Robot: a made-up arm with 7 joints. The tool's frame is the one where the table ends. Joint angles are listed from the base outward.
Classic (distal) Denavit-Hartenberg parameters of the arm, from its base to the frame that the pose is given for. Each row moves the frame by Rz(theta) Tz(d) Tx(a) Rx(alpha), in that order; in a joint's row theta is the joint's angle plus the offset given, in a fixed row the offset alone. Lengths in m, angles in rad.
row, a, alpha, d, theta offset
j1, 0, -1.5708, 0.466, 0
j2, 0, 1.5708, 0, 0
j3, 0.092, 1.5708, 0.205, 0
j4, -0.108, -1.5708, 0, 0
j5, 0, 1.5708, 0.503, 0
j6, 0.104, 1.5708, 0, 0
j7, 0, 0, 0, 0
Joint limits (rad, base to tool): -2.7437..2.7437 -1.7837..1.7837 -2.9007..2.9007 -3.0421..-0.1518 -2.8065..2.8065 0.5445..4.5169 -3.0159..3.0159
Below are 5 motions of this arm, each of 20 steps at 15 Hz.
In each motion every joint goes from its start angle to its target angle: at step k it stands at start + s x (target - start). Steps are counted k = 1, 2, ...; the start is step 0. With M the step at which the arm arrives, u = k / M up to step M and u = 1 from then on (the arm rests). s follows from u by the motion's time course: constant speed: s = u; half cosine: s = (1 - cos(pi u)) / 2; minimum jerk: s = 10 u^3 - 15 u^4 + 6 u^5.
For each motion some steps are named. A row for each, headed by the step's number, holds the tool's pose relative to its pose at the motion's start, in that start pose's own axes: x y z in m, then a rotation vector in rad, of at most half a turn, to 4 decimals.
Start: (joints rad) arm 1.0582 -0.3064 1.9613 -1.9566 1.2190 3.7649 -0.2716
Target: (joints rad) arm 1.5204 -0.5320 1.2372 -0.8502 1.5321 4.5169 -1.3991
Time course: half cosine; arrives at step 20
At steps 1, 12, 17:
1: 0.0028 -0.0019 -0.0004 0.0015 0.0099 -0.0026
12: 0.2614 -0.1743 -0.1918 -0.1436 0.9519 -0.0834
17: 0.3316 -0.2109 -0.3562 -0.3359 1.2042 0.0507

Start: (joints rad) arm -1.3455 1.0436 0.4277 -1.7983 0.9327 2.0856 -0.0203
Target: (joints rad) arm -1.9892 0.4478 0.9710 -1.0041 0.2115 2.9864 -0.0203
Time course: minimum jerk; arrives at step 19
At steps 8, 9, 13, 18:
8: -0.1251 -0.2503 -0.2851 0.1097 0.6566 -0.4771
9: -0.1918 -0.2937 -0.3626 0.1479 0.8569 -0.5896
13: -0.5262 -0.3559 -0.5758 0.3072 1.6595 -0.9648
18: -0.7105 -0.3380 -0.6121 0.3901 2.0725 -1.1355

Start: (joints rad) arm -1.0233 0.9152 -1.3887 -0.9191 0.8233 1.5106 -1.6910
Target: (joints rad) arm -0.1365 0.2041 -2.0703 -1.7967 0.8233 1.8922 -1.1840
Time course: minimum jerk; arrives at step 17
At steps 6, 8, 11, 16, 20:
6: -0.0640 -0.0362 -0.0864 -0.1437 0.1140 0.2116
8: -0.1390 -0.0683 -0.1141 -0.2034 0.2622 0.4060
11: -0.2531 -0.1036 -0.0517 -0.1443 0.5227 0.7160
16: -0.3008 -0.1217 0.0752 0.0312 0.6891 0.9472
20: -0.3010 -0.1218 0.0764 0.0330 0.6901 0.9490

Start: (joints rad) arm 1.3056 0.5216 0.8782 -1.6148 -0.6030 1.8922 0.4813
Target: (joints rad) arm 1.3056 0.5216 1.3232 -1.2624 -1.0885 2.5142 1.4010
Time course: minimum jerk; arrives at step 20
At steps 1, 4, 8, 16, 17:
1: 0.0000 -0.0002 -0.0005 0.0002 0.0014 0.0007
4: -0.0016 -0.0091 -0.0241 0.0117 0.0709 0.0349
8: -0.0213 -0.0442 -0.1313 0.1193 0.3746 0.1895
16: -0.1357 -0.0779 -0.3620 0.6951 0.9329 0.4966
17: -0.1432 -0.0775 -0.3718 0.7333 0.9520 0.5077

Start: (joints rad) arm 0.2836 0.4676 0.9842 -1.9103 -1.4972 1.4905 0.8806
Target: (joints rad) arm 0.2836 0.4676 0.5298 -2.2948 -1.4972 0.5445 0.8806
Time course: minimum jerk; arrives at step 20
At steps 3, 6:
3: -0.0033 -0.0048 0.0114 -0.0267 -0.0262 -0.0097
6: -0.0241 -0.0265 0.0694 -0.1644 -0.1585 -0.0610

